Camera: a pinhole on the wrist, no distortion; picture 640 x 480 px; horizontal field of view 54.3 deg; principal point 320.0 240.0 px. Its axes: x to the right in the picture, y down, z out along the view. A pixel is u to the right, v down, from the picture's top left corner.
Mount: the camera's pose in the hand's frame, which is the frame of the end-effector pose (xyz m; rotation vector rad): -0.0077 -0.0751 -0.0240 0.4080 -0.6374 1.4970
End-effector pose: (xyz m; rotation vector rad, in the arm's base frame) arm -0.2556 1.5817 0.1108 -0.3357 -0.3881 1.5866
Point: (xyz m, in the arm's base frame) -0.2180 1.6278 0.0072
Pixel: behind the camera
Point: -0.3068 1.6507 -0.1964
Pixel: behind the camera
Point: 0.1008 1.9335 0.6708
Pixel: outside the picture
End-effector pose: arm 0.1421 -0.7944 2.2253 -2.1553 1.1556 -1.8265
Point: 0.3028 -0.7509 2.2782
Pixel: 475 32
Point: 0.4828 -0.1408 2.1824
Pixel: outside the picture
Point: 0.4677 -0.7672 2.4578
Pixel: outside the picture
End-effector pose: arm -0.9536 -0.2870 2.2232 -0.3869 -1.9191 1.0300
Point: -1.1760 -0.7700 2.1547
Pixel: 574 417
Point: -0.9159 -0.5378 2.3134
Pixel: outside the picture
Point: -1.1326 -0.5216 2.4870
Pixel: outside the picture
